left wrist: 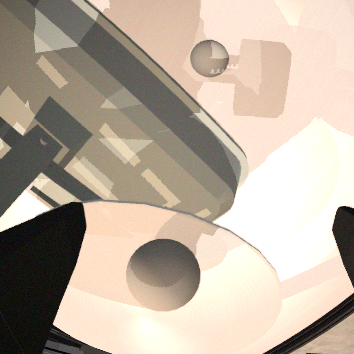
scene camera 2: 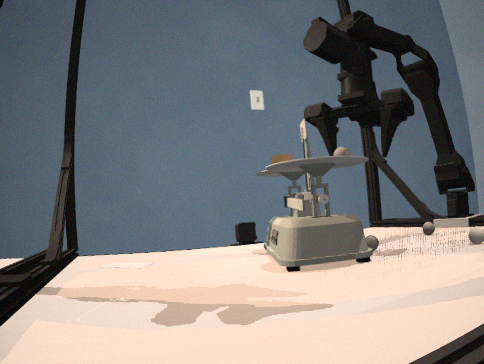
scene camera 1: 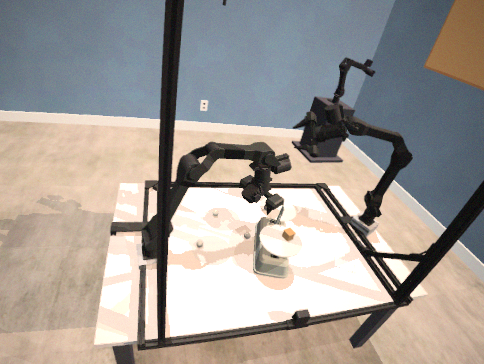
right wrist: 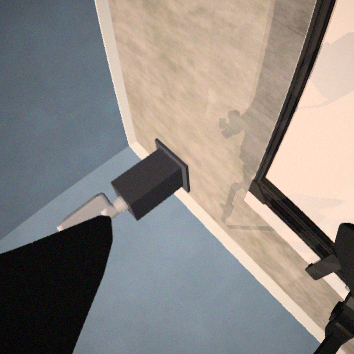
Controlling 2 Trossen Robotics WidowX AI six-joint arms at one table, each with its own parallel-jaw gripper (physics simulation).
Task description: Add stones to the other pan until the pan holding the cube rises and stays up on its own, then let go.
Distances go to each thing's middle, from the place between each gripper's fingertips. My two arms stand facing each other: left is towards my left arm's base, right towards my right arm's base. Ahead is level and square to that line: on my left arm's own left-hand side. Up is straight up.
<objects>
The balance scale (scene camera 2: 307,237) is 90 mm behind my left hand, 50 mm to the right of it and 40 mm below it.
Right now the balance scale is 29 cm behind my right hand, 14 cm to the left of it and 24 cm below it.
</objects>
